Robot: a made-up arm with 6 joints.
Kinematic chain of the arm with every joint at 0, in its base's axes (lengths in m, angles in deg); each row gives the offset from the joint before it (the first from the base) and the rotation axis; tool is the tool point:
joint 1: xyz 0 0 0.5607 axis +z
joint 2: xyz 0 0 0 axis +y
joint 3: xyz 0 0 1.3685 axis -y
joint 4: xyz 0 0 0 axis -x
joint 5: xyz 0.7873 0 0 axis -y
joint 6: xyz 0 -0.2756 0 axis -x
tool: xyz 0 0 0
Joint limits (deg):
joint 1: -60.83..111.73
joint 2: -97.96..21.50
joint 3: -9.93..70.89
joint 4: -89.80..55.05
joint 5: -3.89..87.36
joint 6: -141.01..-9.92
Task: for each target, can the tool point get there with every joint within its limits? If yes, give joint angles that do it. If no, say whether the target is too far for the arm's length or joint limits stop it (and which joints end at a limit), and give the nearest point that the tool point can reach.
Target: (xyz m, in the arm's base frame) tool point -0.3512 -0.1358 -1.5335
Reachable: no: joint limits stop it (at a limit: joint 2, joint 3, joint 4) | nearest point -2.0306 -0.7852 0.3018 | short by 2.571 m
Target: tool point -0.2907 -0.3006 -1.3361
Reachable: no: joint limits stop it (at a limit: joint 2, joint 3, joint 4) | nearest point -1.5135 -1.5650 0.3018 | short by 2.403 m
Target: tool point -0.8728 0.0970 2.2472
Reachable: yes | joints -22.45 -48.37 19.36 27.85 7.38 -41.66
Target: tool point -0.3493 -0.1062 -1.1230
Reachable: no: joint limits stop it (at a limit: joint 2, joint 3, joint 4) | nearest point -2.0830 -0.6333 0.3018 | short by 2.305 m
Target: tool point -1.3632 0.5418 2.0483
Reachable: yes | joints -32.50 -56.21 56.01 1.30 70.88 -70.09
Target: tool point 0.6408 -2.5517 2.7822
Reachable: no: too far | nearest point 0.4080 -1.6247 1.9752 | short by 1.251 m
